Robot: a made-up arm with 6 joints. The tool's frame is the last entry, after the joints. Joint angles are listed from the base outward. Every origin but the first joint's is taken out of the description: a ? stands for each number. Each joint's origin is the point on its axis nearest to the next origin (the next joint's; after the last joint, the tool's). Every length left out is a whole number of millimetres.
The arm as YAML. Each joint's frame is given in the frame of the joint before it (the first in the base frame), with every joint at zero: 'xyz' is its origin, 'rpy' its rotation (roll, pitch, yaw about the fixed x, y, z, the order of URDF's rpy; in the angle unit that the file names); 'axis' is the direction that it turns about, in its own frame. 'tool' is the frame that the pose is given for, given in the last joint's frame.
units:
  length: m
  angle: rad
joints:
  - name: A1
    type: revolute
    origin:
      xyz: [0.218, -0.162, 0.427]
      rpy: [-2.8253, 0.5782, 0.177]
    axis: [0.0, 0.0, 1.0]
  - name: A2
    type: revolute
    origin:
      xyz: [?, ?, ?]
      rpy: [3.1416, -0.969, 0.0]
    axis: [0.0, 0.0, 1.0]
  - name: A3
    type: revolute
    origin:
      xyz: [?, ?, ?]
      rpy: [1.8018, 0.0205, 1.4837]
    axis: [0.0, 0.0, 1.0]
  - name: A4
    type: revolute
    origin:
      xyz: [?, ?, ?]
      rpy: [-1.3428, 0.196, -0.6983]
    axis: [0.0, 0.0, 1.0]
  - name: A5
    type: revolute
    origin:
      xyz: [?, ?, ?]
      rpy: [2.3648, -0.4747, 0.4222]
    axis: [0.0, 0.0, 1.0]
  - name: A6
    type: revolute
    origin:
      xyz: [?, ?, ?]
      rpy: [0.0, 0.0, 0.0]
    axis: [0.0, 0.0, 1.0]
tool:
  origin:
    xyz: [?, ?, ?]
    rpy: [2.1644, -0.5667, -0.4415]
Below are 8 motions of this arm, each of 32 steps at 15 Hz.
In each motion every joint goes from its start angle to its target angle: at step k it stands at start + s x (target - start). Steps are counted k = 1, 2, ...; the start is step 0. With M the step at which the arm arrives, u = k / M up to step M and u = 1 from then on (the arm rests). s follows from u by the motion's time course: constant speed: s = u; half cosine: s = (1 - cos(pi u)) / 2; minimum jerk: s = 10 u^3 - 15 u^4 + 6 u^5.
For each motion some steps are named. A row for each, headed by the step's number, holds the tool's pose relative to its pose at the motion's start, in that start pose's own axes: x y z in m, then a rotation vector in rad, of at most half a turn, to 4 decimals.
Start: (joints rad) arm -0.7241 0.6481 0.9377 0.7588 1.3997 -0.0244
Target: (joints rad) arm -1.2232 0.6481 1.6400 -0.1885 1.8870 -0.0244
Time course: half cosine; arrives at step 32
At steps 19, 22, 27, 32:
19: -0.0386 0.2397 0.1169 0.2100 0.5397 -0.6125
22: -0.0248 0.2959 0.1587 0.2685 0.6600 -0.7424
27: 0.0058 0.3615 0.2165 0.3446 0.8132 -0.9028
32: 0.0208 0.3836 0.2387 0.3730 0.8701 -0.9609

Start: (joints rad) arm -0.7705 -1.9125 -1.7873 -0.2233 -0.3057 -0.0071
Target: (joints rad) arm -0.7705 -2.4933 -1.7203 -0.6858 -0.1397 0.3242
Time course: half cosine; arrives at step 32
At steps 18, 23, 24, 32:
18: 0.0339 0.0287 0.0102 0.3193 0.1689 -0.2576
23: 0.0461 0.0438 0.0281 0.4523 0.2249 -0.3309
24: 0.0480 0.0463 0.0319 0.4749 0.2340 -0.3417
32: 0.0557 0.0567 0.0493 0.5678 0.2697 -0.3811

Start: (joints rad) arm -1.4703 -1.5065 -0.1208 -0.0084 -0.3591 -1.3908
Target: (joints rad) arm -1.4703 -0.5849 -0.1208 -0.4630 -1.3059 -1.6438
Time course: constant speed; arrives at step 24
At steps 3, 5, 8, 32:
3: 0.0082 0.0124 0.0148 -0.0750 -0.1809 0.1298
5: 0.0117 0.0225 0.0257 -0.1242 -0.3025 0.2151
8: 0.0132 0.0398 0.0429 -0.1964 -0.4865 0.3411
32: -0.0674 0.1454 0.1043 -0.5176 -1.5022 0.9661

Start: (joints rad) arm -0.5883 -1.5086 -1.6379 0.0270 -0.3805 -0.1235
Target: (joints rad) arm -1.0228 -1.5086 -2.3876 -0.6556 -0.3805 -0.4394
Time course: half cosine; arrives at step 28
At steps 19, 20, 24, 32:
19: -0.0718 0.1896 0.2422 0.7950 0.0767 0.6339
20: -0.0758 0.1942 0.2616 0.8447 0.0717 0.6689
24: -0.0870 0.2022 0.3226 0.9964 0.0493 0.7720
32: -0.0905 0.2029 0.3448 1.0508 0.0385 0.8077

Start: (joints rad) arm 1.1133 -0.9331 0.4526 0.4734 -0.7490 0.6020
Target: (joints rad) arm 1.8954 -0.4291 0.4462 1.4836 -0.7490 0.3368
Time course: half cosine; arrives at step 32
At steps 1, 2, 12, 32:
1: 0.0008 -0.0004 0.0004 -0.0013 -0.0030 -0.0020
2: 0.0030 -0.0017 0.0017 -0.0052 -0.0118 -0.0080
12: 0.0713 -0.0671 0.0683 -0.2175 -0.3605 -0.2532
32: 0.0432 -0.1708 0.2742 -1.0422 -1.0064 -0.6927

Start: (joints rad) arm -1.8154 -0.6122 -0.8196 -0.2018 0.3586 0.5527
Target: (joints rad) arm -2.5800 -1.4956 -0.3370 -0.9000 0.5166 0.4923
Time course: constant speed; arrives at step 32
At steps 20, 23, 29, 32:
20: -0.2382 0.1148 0.1621 0.1843 0.8282 -0.2779
23: -0.2555 0.1305 0.2007 0.2064 0.9600 -0.3337
29: -0.2685 0.1601 0.2807 0.2501 1.2237 -0.4584
32: -0.2637 0.1736 0.3196 0.2729 1.3545 -0.5276

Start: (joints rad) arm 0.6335 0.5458 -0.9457 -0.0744 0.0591 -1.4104
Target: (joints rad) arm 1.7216 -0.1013 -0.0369 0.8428 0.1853 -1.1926
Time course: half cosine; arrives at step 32
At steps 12, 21, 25, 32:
12: -0.0826 -0.1010 -0.1716 -0.4346 0.6259 -0.2825
21: -0.3248 -0.1752 -0.2267 -1.0177 1.5433 -0.3654
25: -0.4048 -0.1736 -0.1937 -1.1906 1.8740 -0.2943
32: -0.4537 -0.1627 -0.1558 -1.2975 2.1227 -0.2024

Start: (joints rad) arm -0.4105 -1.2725 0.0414 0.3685 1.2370 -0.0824
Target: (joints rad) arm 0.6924 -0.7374 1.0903 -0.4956 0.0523 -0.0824
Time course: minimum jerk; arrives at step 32
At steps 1, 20, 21, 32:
1: 0.0002 0.0001 0.0000 0.0000 -0.0003 -0.0002
20: 0.4029 -0.0585 0.2608 0.0290 -0.4162 -0.5917
21: 0.4138 -0.0807 0.2770 0.0390 -0.4201 -0.6364
32: 0.4325 -0.1974 0.3231 0.1040 -0.4116 -0.8324

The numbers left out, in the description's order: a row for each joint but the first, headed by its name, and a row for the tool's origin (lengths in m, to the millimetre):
A2: 0.027 0.0 0.0
A3: 0.139 0.014 0.0
A4: -0.145 -0.398 0.0
A5: 0.004 0.095 0.0
A6: -0.148 0.175 0.0
tool: 0.21 0.158 0.0

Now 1 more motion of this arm.
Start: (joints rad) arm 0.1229 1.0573 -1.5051 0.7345 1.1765 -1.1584
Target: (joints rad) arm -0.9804 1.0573 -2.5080 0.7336 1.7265 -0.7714
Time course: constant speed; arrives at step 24
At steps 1, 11, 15, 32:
1: -0.0239 0.0006 0.0151 0.0734 0.0068 0.0358
11: -0.2810 -0.1254 0.1421 0.6963 0.2532 0.5245
15: -0.3625 -0.2472 0.1699 0.8602 0.4332 0.7754
32: -0.3920 -0.6182 0.1648 0.9575 0.9643 1.4066

